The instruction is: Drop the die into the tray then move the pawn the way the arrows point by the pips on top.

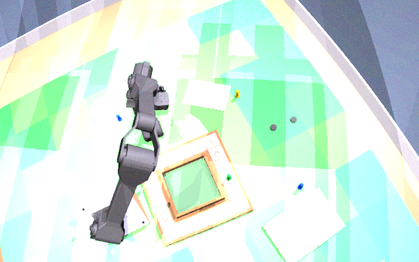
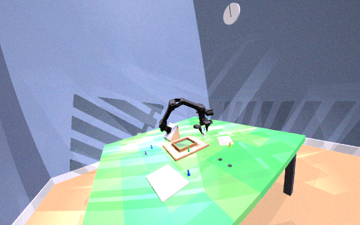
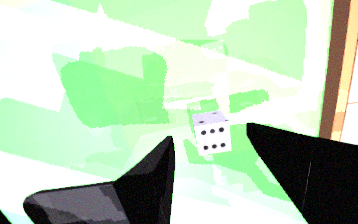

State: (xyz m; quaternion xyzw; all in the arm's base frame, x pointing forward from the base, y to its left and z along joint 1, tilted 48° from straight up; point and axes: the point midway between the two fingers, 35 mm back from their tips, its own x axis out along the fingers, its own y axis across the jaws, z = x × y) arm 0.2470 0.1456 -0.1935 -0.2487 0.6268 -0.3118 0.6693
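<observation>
The white die lies 1 cm below my gripper tip. Round my gripper tip: green pawn: 13 cm ahead, 28 cm to the right, 1 cm above; wooden-framed green tray: 2 cm ahead, 25 cm to the right, 2 cm below; yellow pawn: 30 cm ahead, 4 cm to the right, 1 cm below.
</observation>
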